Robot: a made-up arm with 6 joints. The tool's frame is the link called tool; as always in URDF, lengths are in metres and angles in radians. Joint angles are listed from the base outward. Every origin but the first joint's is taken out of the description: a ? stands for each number. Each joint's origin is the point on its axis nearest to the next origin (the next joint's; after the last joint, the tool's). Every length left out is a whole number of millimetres.
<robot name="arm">
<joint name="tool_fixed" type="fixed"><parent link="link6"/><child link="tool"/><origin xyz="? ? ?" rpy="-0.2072 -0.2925 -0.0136"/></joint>
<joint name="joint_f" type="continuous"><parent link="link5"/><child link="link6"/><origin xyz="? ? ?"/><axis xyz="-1 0 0"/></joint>
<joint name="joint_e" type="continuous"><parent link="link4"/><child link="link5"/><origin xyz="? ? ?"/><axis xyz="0 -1 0"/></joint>
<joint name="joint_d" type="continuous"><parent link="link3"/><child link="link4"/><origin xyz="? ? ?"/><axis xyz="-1 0 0"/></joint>
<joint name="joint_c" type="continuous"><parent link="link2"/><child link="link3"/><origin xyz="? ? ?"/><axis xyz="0 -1 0"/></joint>
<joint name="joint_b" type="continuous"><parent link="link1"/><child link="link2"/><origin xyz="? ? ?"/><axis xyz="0 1 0"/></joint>
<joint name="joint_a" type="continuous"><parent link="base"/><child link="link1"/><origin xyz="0.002 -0.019 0.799"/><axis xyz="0 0 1"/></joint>
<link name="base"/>
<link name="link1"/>
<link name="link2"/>
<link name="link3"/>
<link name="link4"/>
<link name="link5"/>
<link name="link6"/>
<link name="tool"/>
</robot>
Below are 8 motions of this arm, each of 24 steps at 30 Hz.
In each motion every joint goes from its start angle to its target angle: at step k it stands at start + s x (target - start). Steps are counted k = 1, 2, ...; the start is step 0. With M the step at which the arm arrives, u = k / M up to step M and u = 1 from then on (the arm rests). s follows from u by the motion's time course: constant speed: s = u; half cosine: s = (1 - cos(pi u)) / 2; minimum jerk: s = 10 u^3 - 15 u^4 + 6 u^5.
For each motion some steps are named. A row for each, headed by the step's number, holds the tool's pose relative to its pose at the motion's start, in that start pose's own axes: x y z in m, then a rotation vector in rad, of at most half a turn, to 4 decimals.
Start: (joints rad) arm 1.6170 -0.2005 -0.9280 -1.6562 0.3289 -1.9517
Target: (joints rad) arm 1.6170 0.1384 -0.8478 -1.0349 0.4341 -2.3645
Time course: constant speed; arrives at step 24
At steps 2, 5, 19, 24:
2: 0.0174 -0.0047 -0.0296 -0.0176 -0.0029 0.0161
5: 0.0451 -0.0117 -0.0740 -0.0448 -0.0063 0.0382
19: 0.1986 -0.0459 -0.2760 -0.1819 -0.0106 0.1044
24: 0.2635 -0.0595 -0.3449 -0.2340 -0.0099 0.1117

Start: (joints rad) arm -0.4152 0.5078 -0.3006 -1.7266 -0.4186 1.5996
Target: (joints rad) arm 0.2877 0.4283 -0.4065 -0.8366 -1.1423 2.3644
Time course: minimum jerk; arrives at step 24
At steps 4, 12, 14, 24:
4: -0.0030 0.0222 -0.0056 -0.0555 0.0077 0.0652
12: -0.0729 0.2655 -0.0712 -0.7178 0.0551 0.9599
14: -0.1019 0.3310 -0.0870 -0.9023 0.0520 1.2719
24: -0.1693 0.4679 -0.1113 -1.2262 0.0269 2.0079

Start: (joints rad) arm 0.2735 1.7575 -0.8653 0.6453 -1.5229 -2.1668
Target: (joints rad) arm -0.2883 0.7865 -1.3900 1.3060 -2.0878 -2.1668
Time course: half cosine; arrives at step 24
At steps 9, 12, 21, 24:
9: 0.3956 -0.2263 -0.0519 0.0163 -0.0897 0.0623
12: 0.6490 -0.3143 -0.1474 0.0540 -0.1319 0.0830
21: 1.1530 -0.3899 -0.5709 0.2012 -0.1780 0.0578
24: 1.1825 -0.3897 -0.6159 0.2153 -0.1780 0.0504

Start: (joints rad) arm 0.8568 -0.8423 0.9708 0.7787 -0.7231 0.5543
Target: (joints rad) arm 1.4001 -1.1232 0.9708 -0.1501 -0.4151 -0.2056
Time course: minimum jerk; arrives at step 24
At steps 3, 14, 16, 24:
3: -0.0034 -0.0047 -0.0134 0.0335 -0.0106 -0.0054
14: -0.1233 -0.0862 -0.5826 1.3987 -0.3718 -0.1895
16: -0.1468 -0.0759 -0.7111 1.6971 -0.4401 -0.2204
24: -0.1822 -0.0402 -0.9097 2.1561 -0.5449 -0.2608

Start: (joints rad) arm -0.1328 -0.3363 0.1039 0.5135 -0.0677 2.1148
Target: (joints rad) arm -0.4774 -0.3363 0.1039 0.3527 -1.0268 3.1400
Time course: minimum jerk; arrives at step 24
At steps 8, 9, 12, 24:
8: -0.0162 -0.0071 0.0037 -0.1285 -0.1520 0.2417
9: -0.0208 -0.0101 0.0046 -0.1665 -0.2076 0.3097
12: -0.0344 -0.0219 0.0075 -0.2877 -0.4261 0.5129
24: -0.0498 -0.0522 0.0141 -0.4860 -1.0299 0.7515

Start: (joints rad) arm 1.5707 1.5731 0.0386 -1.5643 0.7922 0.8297
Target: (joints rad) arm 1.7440 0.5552 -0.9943 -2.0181 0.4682 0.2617
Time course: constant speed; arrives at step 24
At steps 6, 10, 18, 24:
6: -0.2918 -0.2511 0.1773 0.1869 0.1025 -0.0148
10: -0.4859 -0.4449 0.2417 0.3116 0.1723 -0.0309
18: -0.8395 -0.8755 0.2366 0.5605 0.3146 -0.0774
24: -1.0478 -1.2147 0.1195 0.7460 0.4234 -0.1242

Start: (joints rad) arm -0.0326 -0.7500 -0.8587 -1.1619 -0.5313 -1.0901
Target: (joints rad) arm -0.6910 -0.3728 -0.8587 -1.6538 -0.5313 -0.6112
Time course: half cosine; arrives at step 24
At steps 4, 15, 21, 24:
4: 0.0221 0.0151 -0.0343 0.0264 -0.0297 0.0068
15: 0.2661 0.2158 -0.2293 0.2978 -0.3135 0.1033
21: 0.3711 0.3248 -0.2357 0.4259 -0.4431 0.1616
24: 0.3848 0.3406 -0.2327 0.4443 -0.4618 0.1704

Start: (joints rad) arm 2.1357 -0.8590 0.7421 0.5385 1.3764 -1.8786
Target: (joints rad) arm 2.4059 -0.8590 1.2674 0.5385 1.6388 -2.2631
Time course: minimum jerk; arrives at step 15
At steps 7, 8, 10, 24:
7: 0.0324 0.0482 0.1909 0.1447 -0.0700 0.2942
8: 0.0340 0.0647 0.2475 0.1765 -0.0790 0.3792
10: 0.0276 0.0974 0.3523 0.2225 -0.0826 0.5341
24: 0.0106 0.1302 0.4494 0.2498 -0.0714 0.6747

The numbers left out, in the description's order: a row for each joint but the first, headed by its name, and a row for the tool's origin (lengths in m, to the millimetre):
tool: 0 0.029 -0.002
joint_f: 0.008 0 -0.018
joint_e: 0 -0.153 -0.023
joint_d: 0.507 0 0.008
joint_c: -0.026 0 1.624
joint_b: -0.002 0.037 0

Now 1 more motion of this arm.
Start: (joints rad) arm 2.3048 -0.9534 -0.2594 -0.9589 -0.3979 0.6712
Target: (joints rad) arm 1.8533 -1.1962 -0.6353 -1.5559 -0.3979 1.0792
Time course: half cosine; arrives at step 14
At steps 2, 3, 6, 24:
2: -0.0140 0.0266 -0.0126 -0.0039 -0.0005 -0.0127
3: -0.0301 0.0588 -0.0284 -0.0086 -0.0016 -0.0282
6: -0.0938 0.2129 -0.1137 -0.0321 -0.0119 -0.1055
24: -0.1631 0.5427 -0.3632 -0.0962 -0.0651 -0.2983

